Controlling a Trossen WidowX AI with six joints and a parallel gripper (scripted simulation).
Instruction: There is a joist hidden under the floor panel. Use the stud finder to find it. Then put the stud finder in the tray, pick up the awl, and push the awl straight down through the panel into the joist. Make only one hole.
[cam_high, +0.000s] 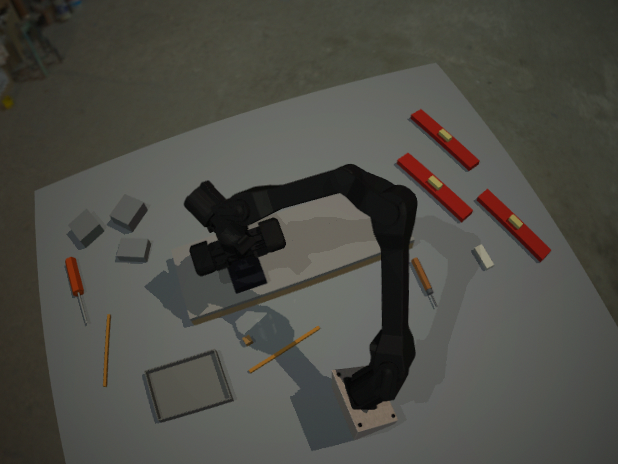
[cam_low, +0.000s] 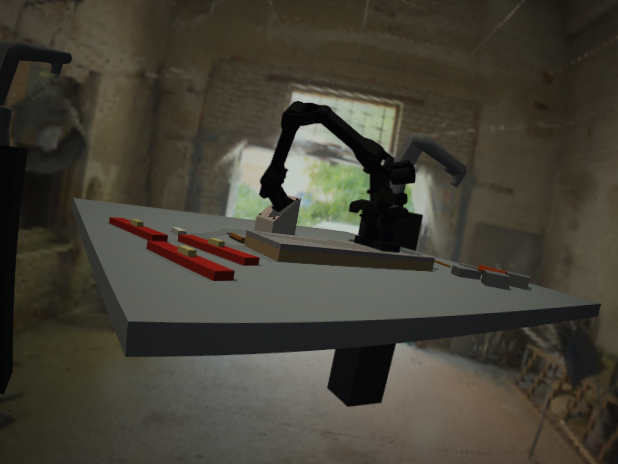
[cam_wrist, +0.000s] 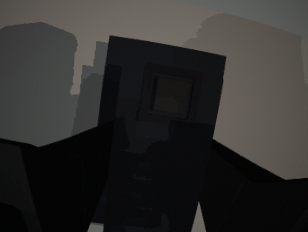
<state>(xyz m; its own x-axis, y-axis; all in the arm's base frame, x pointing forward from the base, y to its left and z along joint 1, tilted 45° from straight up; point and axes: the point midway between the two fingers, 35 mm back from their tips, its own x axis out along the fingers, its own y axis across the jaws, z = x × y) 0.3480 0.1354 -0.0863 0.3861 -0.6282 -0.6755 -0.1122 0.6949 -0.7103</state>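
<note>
Now: the grey tray 24 cm behind my gripper tip, 17 cm to the left of it and 5 cm below it. Also, from my gripper tip: square light: 2 cm ahead, 3 cm above; stud finder: 1 cm ahead, 2 cm above; small cube: 17 cm behind, 3 cm to the left, 6 cm below.
</note>
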